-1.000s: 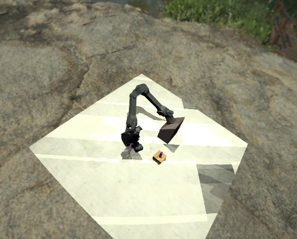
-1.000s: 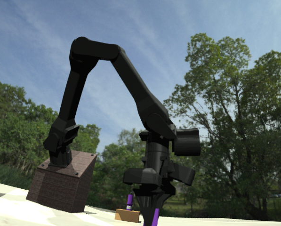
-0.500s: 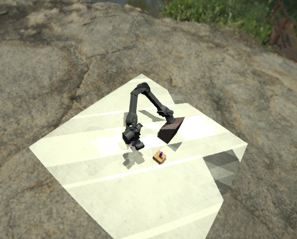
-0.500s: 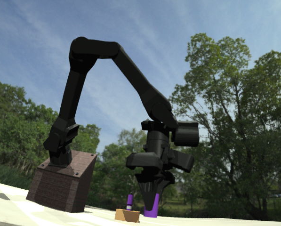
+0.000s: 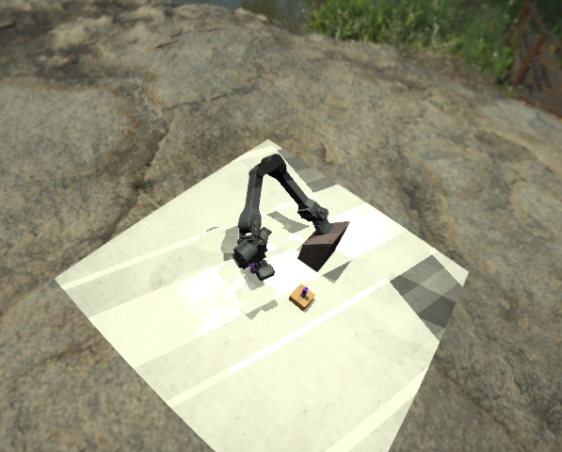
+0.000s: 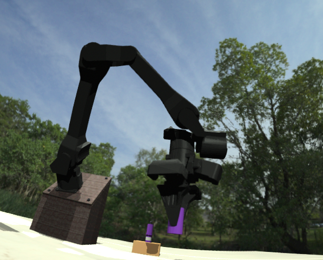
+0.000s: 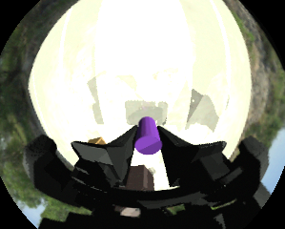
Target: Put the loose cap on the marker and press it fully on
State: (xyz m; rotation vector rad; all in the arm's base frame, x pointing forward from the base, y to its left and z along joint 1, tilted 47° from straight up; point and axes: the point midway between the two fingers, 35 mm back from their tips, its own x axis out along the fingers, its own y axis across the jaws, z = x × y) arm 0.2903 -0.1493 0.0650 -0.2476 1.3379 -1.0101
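My gripper tip is now 21 cm to the right of the tan holder block, 6 cm above it and 4 cm past it. Round my gripper tip: purple cap (1 cm above).
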